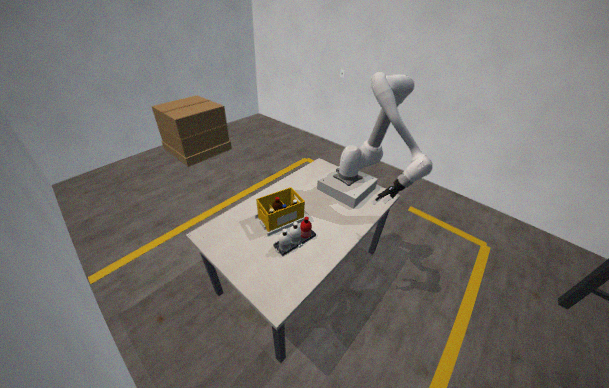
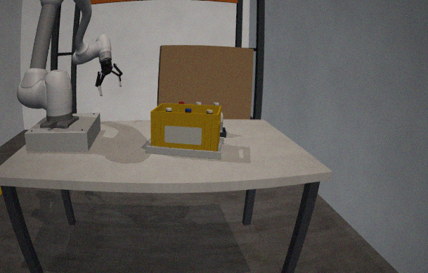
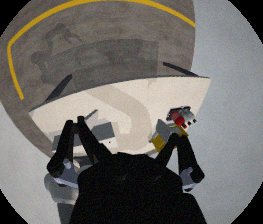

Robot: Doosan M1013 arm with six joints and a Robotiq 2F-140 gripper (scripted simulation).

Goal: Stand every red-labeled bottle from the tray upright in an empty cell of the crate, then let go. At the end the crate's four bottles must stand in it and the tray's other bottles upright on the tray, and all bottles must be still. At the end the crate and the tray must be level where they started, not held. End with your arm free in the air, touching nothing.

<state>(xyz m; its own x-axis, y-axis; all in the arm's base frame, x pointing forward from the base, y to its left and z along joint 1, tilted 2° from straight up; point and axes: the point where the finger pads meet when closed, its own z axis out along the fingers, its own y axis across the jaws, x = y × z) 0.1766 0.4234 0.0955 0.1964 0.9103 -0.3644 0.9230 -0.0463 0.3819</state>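
Now: the red-labeled bottle 460 mm ahead of my hand, 220 mm to the right of it and 120 mm below it. Also, from my hand: crate (500 mm ahead, 450 mm to the right, 120 mm below).
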